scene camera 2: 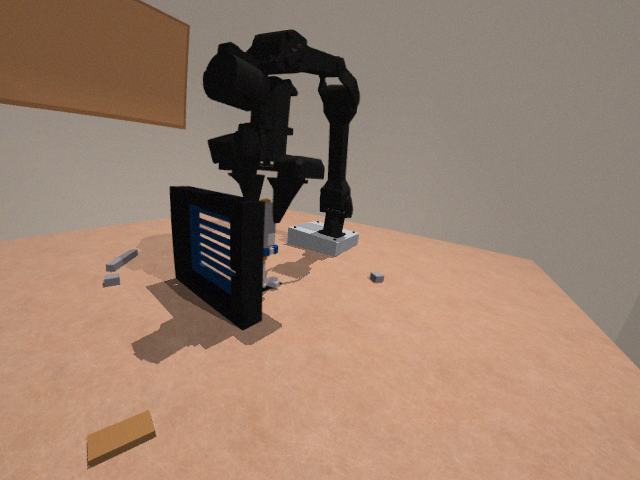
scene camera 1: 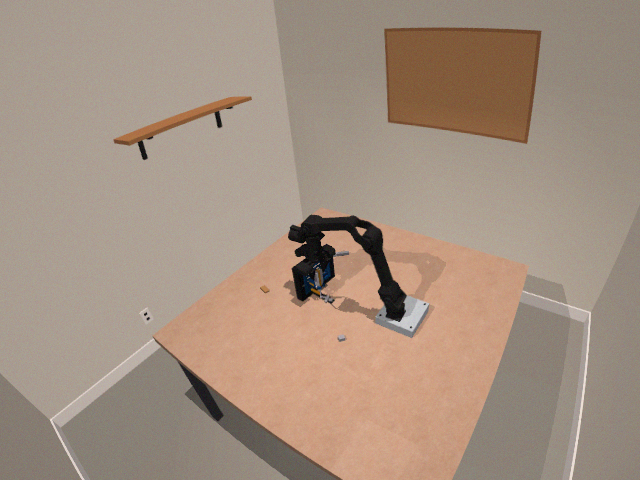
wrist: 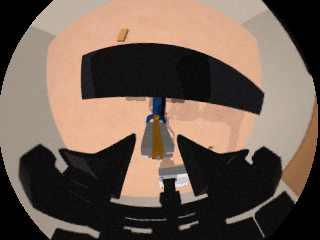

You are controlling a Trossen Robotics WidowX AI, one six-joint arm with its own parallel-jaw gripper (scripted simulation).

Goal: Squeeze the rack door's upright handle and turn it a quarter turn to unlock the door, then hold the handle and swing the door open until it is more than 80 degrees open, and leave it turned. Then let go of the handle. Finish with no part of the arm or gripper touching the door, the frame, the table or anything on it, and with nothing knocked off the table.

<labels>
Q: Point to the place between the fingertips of my gripper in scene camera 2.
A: At 263, 219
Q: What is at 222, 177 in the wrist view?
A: My gripper.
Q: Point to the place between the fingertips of my gripper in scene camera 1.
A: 317, 275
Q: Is my gripper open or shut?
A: Open.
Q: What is my gripper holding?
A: Nothing.
</labels>
